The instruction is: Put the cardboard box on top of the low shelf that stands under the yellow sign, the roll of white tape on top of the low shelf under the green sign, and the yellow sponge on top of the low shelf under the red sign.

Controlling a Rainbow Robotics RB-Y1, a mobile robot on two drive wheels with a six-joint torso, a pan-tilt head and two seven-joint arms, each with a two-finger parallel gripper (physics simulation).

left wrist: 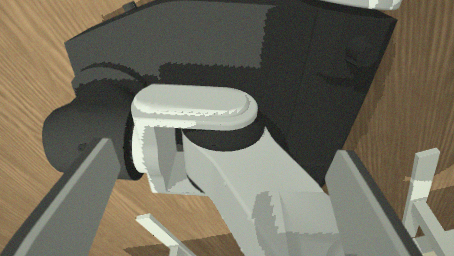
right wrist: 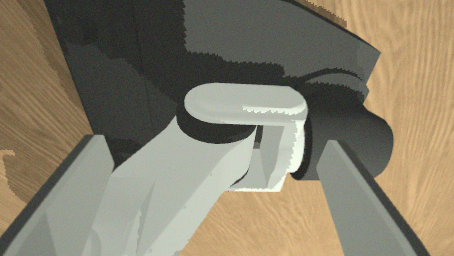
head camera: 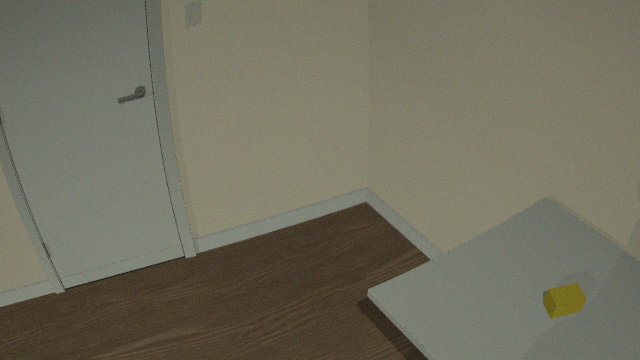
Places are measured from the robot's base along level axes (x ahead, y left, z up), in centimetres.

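Pixels of known places: left gripper, fingertip midpoint: (left wrist: 223, 159); right gripper, fingertip midpoint: (right wrist: 217, 152).
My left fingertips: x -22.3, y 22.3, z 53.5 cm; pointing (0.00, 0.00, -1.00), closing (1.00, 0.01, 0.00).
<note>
Ahead of a thing's pixels: the offset from my left fingertips to its top centre. "*": to the spot under its first point. Level surfaces: height alone.
The yellow sponge @(dx +68.7, dy -85.8, dz +23.1 cm) (head camera: 565, 300) lies on the white table @(dz +18.6 cm) (head camera: 450, 295) at the lower right of the head camera view. The cardboard box, the roll of white tape, the low shelves and the signs do not show in the current views. My left gripper (left wrist: 223, 159) is open and empty, above the robot's own base and lower body. My right gripper (right wrist: 217, 152) is open and empty, also above the base. Neither gripper shows in the head camera view, and both are away from the sponge.
A closed grey door (head camera: 90, 150) with a lever handle @(* dx +180.0, dy +45.8, dz +39.7 cm) (head camera: 132, 95) stands at the left. Pale walls (head camera: 275, 110) meet in a corner behind the table. The left wrist view shows white table-leg parts (left wrist: 424, 175) near the base (left wrist: 215, 40), on the wooden floor @(dz -53.4 cm) (left wrist: 30, 60).
</note>
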